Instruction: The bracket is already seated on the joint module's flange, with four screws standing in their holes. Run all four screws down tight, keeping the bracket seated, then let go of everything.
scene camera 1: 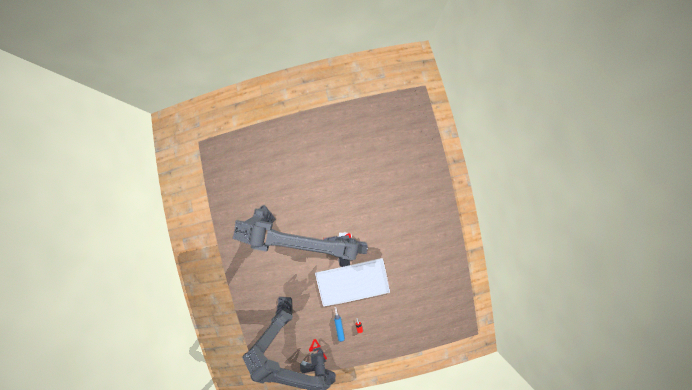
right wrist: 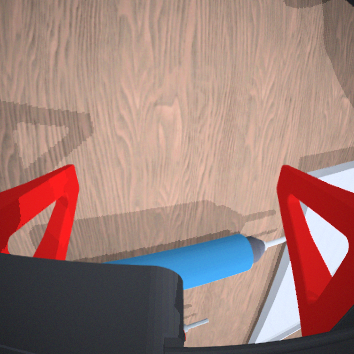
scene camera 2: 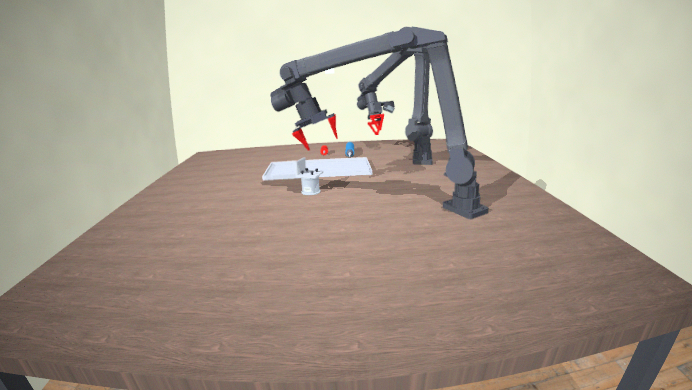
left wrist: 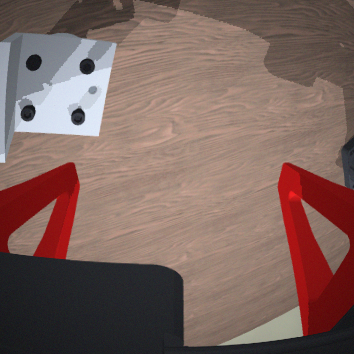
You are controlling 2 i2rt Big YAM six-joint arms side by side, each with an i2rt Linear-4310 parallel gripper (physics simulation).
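Pixels of known places: left gripper, fingertip midpoint: (scene camera 2: pixel 323 144) (left wrist: pixel 178 173); right gripper, fingertip midpoint: (scene camera 1: pixel 317 343) (right wrist: pixel 177 175) (scene camera 2: pixel 378 132); left arm's base at its link origin: (scene camera 1: pixel 265 216) (scene camera 2: pixel 465 209); right arm's base at its link origin: (scene camera 1: pixel 285 305) (scene camera 2: pixel 422 161).
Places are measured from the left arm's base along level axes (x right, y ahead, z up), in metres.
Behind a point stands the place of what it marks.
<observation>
The white bracket (scene camera 2: pixel 301 165) {y 0.321, x 0.432, z 0.091 m} (left wrist: pixel 55 95) {y 0.307, x 0.406, z 0.066 m} sits on the white joint module (scene camera 2: pixel 310 186) {y 0.313, x 0.384, z 0.029 m}. Four black screws stand in its holes, their heads raised above the plate in scene camera 2. In scene camera 1 the left arm mostly hides them. My left gripper (scene camera 2: pixel 322 144) {y 0.269, x 0.366, z 0.164 m} (left wrist: pixel 178 173) {y 0.269, x 0.366, z 0.164 m} is open and empty, above the bracket and off to one side of it. My right gripper (scene camera 2: pixel 376 133) {y -0.238, x 0.805, z 0.090 m} (right wrist: pixel 177 175) {y -0.238, x 0.805, z 0.090 m} is open and empty, above the table near the blue screwdriver (scene camera 1: pixel 340 328) {y -0.082, x 0.836, z 0.037 m} (scene camera 2: pixel 350 148) {y -0.062, x 0.775, z 0.039 m} (right wrist: pixel 215 260) {y -0.092, x 0.805, z 0.035 m}, which lies on the table.
A shallow white tray (scene camera 1: pixel 352 283) {y 0.157, x 0.661, z 0.004 m} (scene camera 2: pixel 345 167) {y 0.060, x 0.606, z 0.004 m} (right wrist: pixel 295 305) {y 0.240, x 0.716, z 0.004 m} lies between the joint module and the screwdriver. A short red tool (scene camera 1: pixel 359 327) {y 0.013, x 0.906, z 0.034 m} (scene camera 2: pixel 324 150) {y 0.020, x 0.883, z 0.023 m} lies beside the screwdriver; its thin metal shaft shows in the right wrist view. The left arm reaches over the joint module.
</observation>
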